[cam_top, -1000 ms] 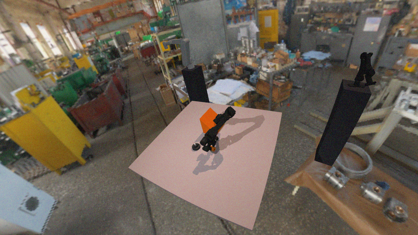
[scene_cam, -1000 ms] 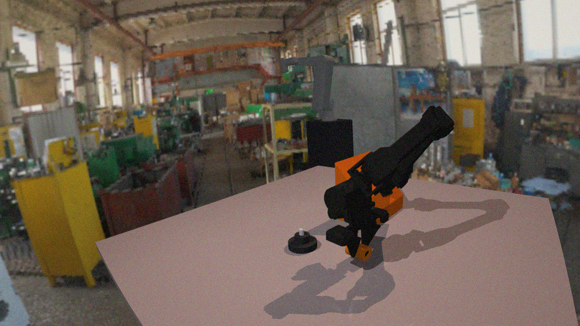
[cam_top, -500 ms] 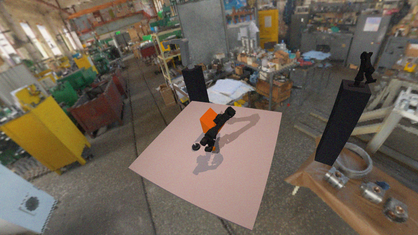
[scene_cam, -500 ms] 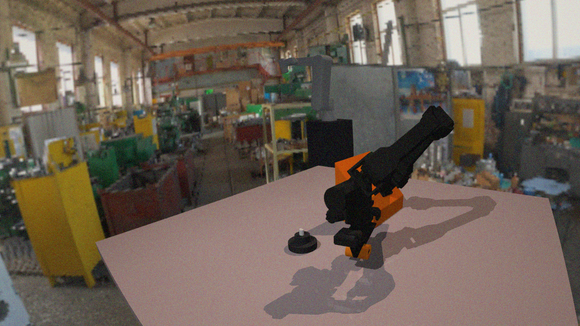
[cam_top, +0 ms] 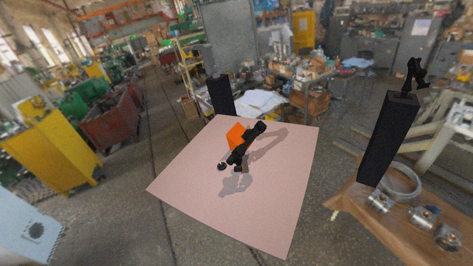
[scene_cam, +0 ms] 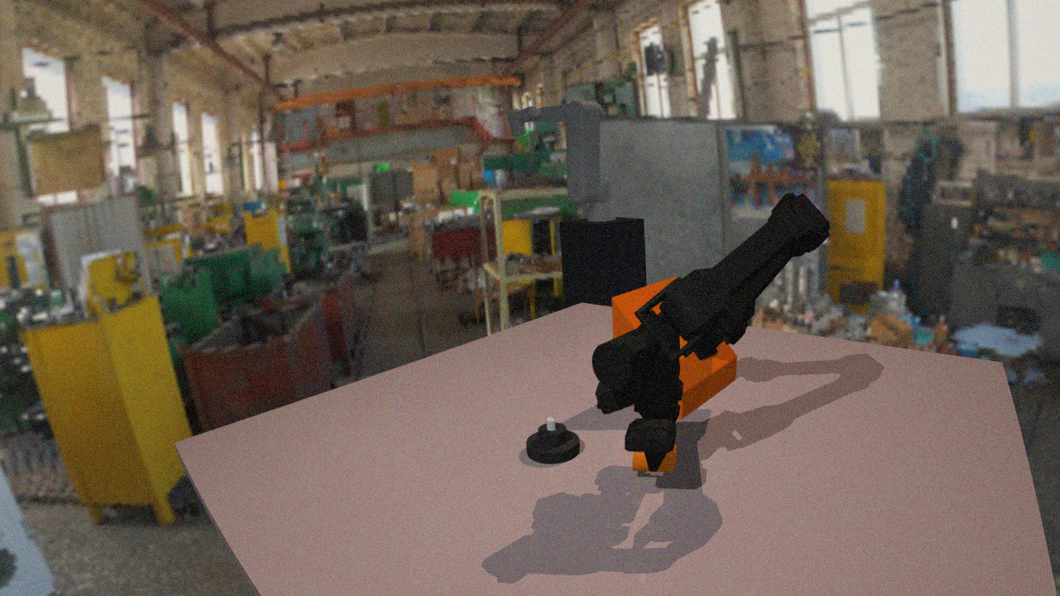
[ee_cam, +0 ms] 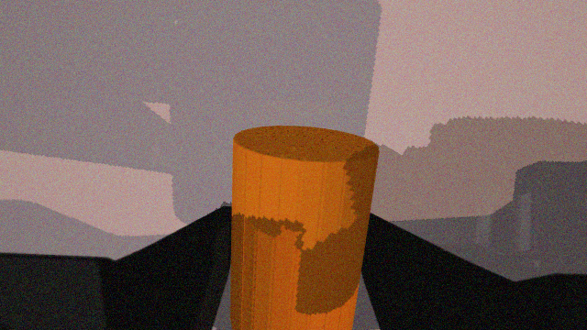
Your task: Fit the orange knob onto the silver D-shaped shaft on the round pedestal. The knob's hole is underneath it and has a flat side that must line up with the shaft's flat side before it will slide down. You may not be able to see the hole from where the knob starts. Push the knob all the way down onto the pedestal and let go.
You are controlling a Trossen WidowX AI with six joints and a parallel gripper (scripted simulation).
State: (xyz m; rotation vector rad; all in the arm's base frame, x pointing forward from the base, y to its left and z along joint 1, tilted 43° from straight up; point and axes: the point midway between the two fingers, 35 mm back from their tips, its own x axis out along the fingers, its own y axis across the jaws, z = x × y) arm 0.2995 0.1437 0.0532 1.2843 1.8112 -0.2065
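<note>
My gripper tip is now 10 mm short of the orange knob, 10 mm to the left of it and 10 mm below it. Round my gripper tip: black round pedestal 50 mm ahead, 170 mm to the right, 10 mm above.
</note>
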